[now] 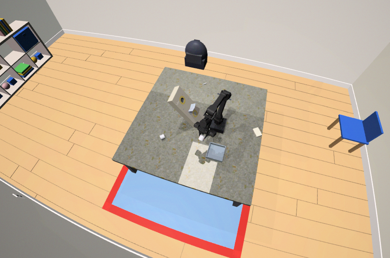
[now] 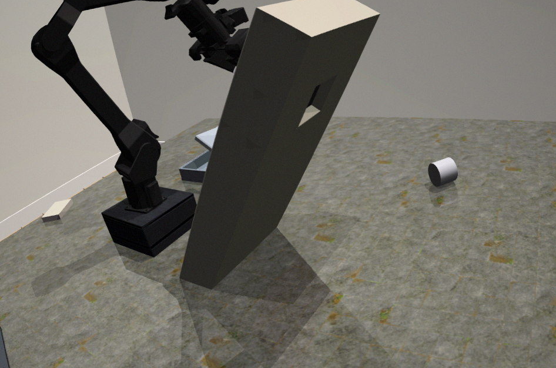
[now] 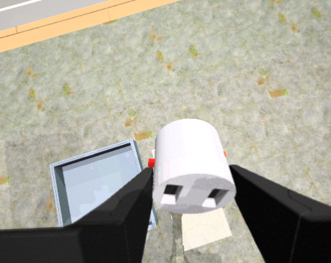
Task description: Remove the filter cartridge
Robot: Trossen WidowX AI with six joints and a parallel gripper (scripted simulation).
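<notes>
My gripper tip is now 140 mm past the grey tray, 20 mm to the right of it and 220 mm above it. Also, from my gripper tip: pale ledge 140 mm ahead, 300 mm to the right, 50 mm below; filter cartridge right at my gripper tip; pale flat block 520 mm behind, 250 mm to the right, 220 mm below.
</notes>
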